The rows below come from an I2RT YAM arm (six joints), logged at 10 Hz.
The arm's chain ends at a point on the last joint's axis. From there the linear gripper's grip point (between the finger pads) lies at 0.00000 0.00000 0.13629 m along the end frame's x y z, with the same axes.
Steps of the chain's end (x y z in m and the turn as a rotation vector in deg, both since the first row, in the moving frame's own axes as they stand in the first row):
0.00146 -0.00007 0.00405 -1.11 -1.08 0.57
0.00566 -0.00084 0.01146 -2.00 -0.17 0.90
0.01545 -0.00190 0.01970 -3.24 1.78 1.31
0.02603 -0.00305 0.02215 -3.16 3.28 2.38
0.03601 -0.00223 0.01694 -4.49 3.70 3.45
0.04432 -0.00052 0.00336 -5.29 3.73 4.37
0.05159 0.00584 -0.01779 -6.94 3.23 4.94
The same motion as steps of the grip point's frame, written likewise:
-0.00112 0.00256 0.00400 -1.11 -1.08 0.57
0.00522 0.00391 0.01138 -2.00 -0.17 0.90
0.01959 0.00585 0.01942 -3.24 1.78 1.31
0.03367 0.00462 0.02172 -3.16 3.28 2.38
0.04447 0.00869 0.01624 -4.49 3.70 3.45
0.05269 0.01236 0.00249 -5.29 3.73 4.37
0.05853 0.02261 -0.01900 -6.94 3.23 4.94

